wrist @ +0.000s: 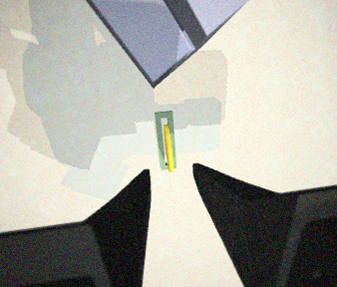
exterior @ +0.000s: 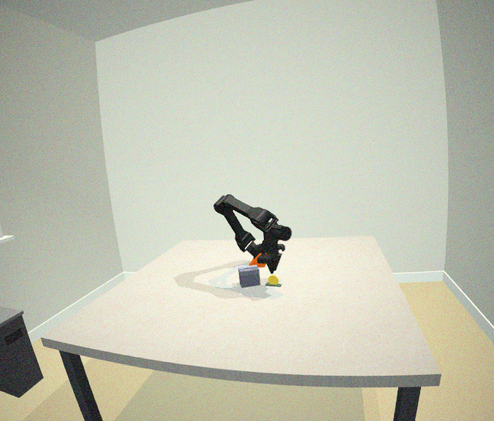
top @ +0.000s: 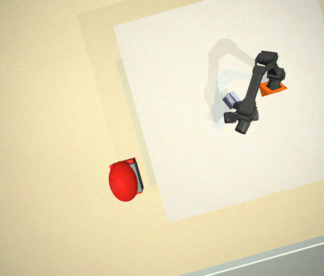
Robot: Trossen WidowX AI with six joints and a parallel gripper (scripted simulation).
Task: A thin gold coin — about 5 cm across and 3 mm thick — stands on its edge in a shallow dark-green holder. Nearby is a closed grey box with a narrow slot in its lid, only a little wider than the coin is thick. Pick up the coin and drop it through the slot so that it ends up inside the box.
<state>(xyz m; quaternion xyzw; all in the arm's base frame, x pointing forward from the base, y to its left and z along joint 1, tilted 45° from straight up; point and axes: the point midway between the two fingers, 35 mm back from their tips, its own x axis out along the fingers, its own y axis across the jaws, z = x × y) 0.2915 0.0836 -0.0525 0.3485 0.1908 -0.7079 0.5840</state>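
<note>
The gold coin is 4 cm below my gripper tip.
</note>
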